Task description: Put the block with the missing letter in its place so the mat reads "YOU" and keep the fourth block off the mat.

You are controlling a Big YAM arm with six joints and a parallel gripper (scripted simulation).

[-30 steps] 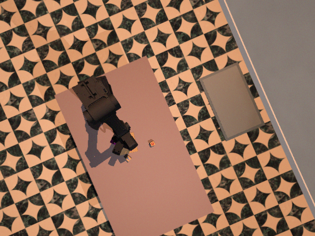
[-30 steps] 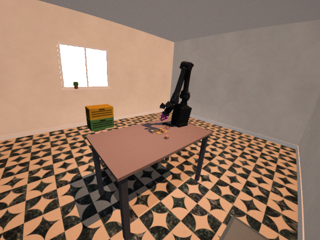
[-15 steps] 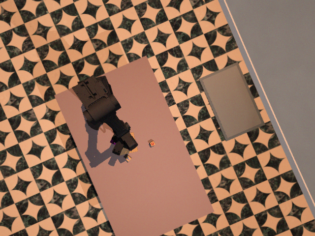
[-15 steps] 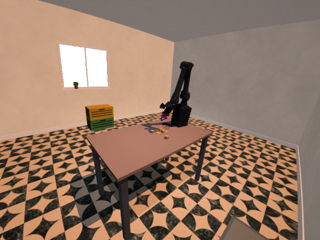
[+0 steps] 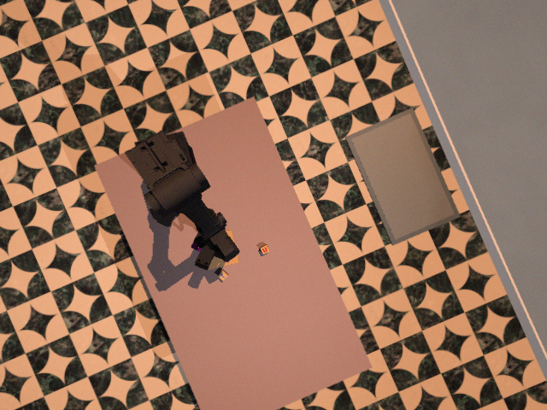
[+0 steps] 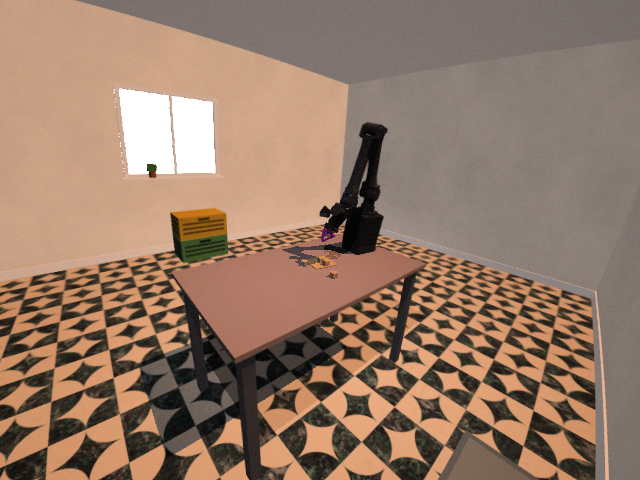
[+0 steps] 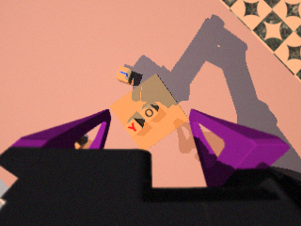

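The U block lies 100 mm ahead of my hand, 160 mm to the left of it and 140 mm below it. From my hand the other things lie so: O block 130 mm below; Y block 10 mm ahead, 40 mm to the left, 130 mm below; mat 150 mm below.
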